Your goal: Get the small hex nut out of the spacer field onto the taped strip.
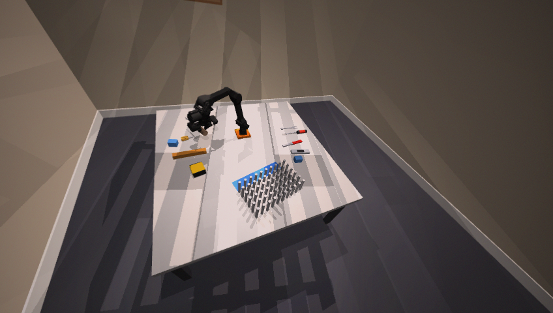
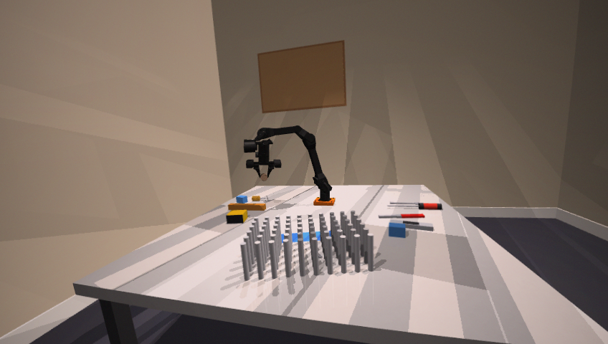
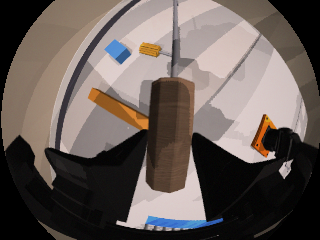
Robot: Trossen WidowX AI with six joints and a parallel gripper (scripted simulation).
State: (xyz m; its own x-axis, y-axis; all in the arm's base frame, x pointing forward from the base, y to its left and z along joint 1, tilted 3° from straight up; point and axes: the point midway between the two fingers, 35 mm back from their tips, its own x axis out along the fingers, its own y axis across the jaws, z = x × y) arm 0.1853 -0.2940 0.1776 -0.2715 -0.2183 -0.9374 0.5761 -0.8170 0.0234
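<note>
My gripper tip is 37 cm to the right of the blue taped strip, 28 cm short of it and 18 cm above it. The rest, counted from my gripper tip: orange bar 16 cm below, 10 cm to the right, 5 cm ahead; then short orange-handled tool 16 cm below, 14 cm to the right, 11 cm behind; then wooden-handled tool 9 cm behind, 6 cm to the right, 1 cm below.
</note>
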